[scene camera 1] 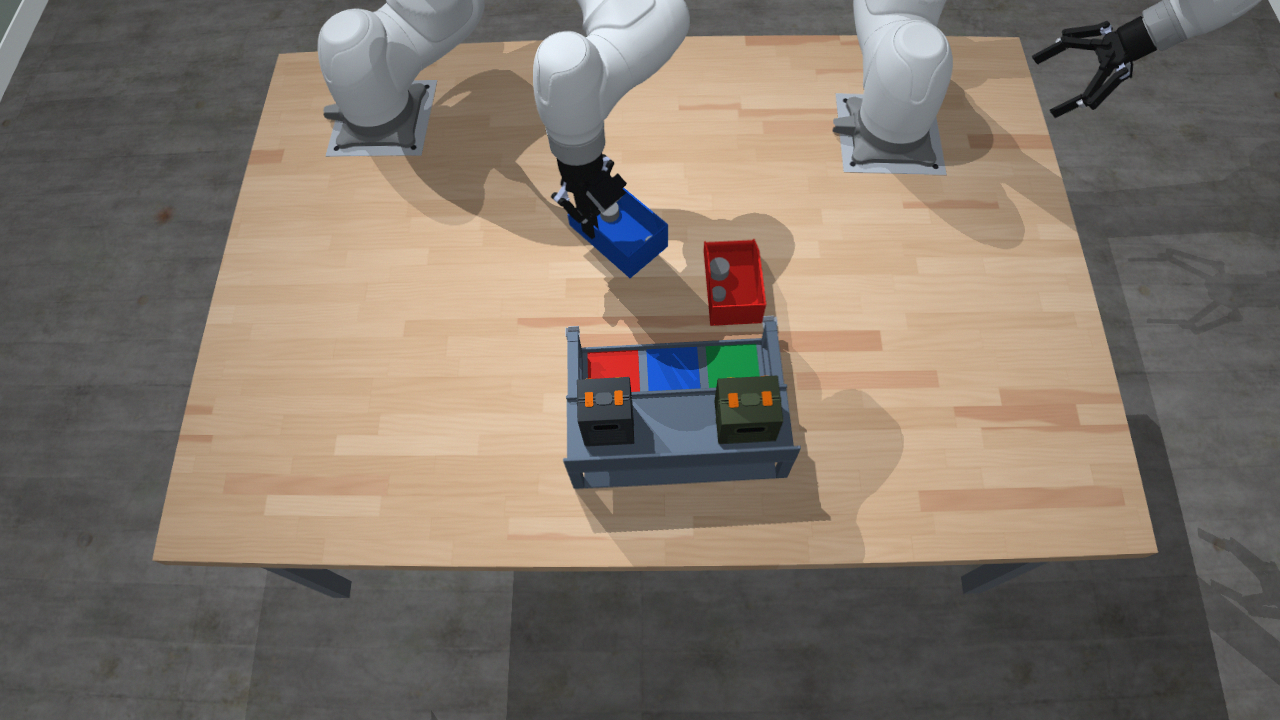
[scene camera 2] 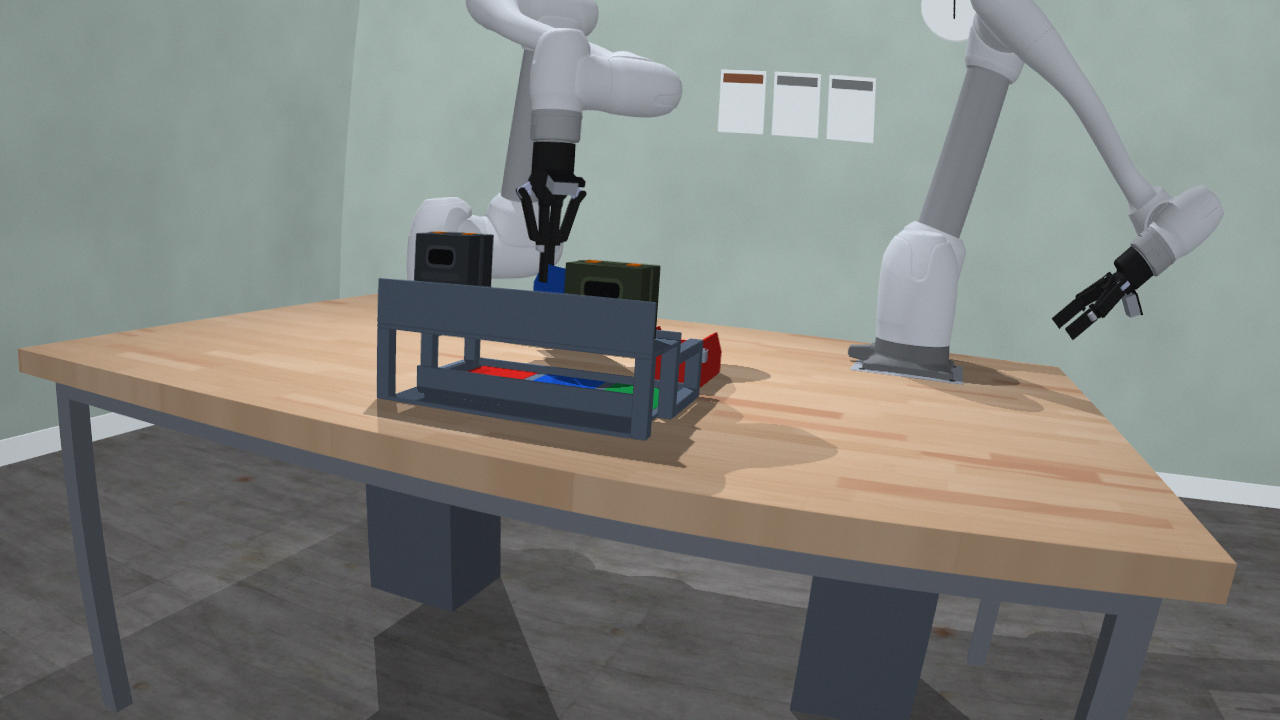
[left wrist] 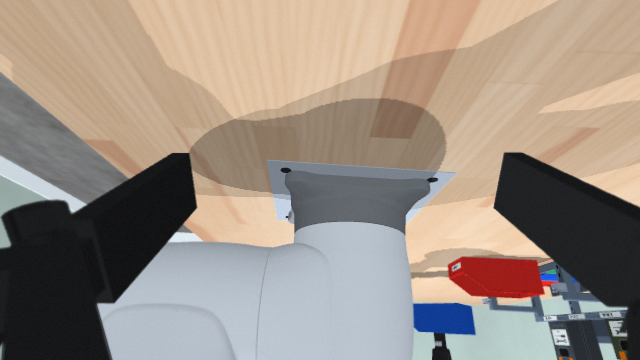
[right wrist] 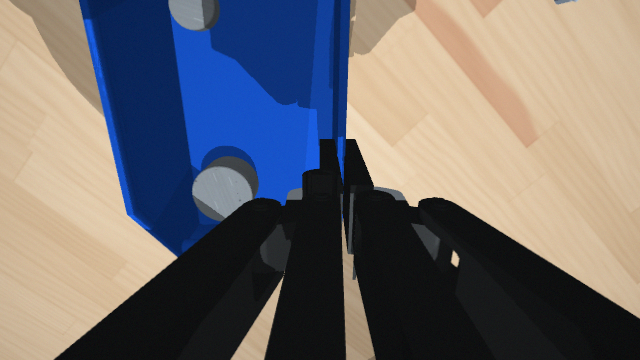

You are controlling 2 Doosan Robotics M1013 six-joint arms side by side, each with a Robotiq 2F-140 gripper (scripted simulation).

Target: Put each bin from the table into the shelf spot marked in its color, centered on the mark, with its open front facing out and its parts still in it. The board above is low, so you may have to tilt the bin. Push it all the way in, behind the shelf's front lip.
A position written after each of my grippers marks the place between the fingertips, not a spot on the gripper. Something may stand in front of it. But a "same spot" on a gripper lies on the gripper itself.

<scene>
My left gripper shows in scene camera 1 (1043, 86), in scene camera 2 and in the left wrist view; in the right wrist view it is out of frame. A red bin shows in scene camera 1 (744, 285), in scene camera 2 and in the left wrist view; in the right wrist view it is out of frame. The same spot on the red bin: (scene camera 2: 709, 369) is (left wrist: 502, 267). The same spot on my left gripper: (left wrist: 65, 264) is (scene camera 2: 1087, 304).
</scene>
